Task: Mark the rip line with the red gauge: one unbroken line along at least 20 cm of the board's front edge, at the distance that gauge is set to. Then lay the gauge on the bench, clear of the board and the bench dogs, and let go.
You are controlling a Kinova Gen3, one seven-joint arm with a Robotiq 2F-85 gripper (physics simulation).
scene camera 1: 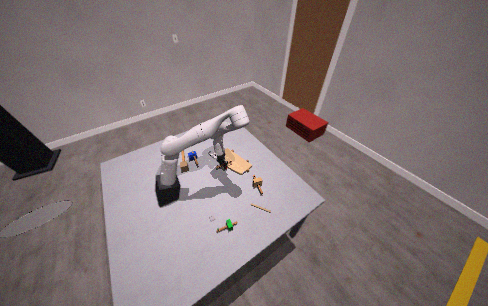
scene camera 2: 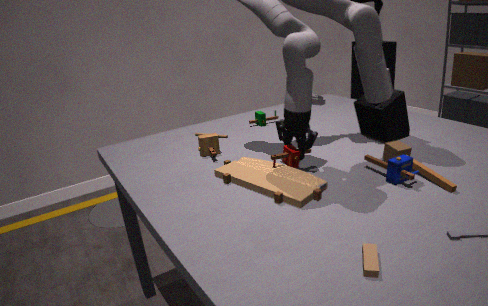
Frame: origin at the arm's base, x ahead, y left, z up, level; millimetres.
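Seen in the pictures: gripper, fingertip midpoint: (scene camera 1: 223,167) (scene camera 2: 293,157); arm's base, link origin: (scene camera 1: 168,180) (scene camera 2: 378,96).
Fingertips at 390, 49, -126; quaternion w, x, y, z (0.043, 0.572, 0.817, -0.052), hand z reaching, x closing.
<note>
Pixels of each thing's top centre, then the offset from my fingertips to it, as dx, dy, dz.
- red gauge, top centre: (scene camera 2: 291,147) +16, +14, +42
- pale wooden board, top centre: (scene camera 2: 270,174) (scene camera 1: 233,160) +104, +46, -8
- green gauge, top centre: (scene camera 2: 263,112) (scene camera 1: 226,224) -133, -440, +25
- blue gauge, top centre: (scene camera 2: 391,153) (scene camera 1: 192,155) -190, +203, +40
- plain wooden gauge, top centre: (scene camera 2: 206,134) (scene camera 1: 258,180) +182, -251, +39
- small wooden block, top centre: (scene camera 2: 370,256) +114, +443, -13
The red gauge (scene camera 1: 226,164) (scene camera 2: 290,156) stands at the long edge of the board that faces the robot's base. Its beam reaches over the board, and its pin end is at the board's top surface; whether it touches is too small to tell. The pale wooden board (scene camera 1: 240,163) (scene camera 2: 260,181) lies flat between small brown bench dogs (scene camera 2: 278,197). My gripper (scene camera 1: 222,162) (scene camera 2: 299,149) points down, with its fingers on either side of the red gauge's block, shut on it. I cannot make out a marked line on the board.
A green gauge (scene camera 1: 229,224) (scene camera 2: 260,118), a blue gauge (scene camera 1: 193,156) (scene camera 2: 400,170) and a plain wooden gauge (scene camera 1: 257,182) (scene camera 2: 209,145) are on the bench. A mallet (scene camera 1: 184,167) (scene camera 2: 434,175) is beside the blue one. A small wooden block (scene camera 2: 370,260) lies near the front.
</note>
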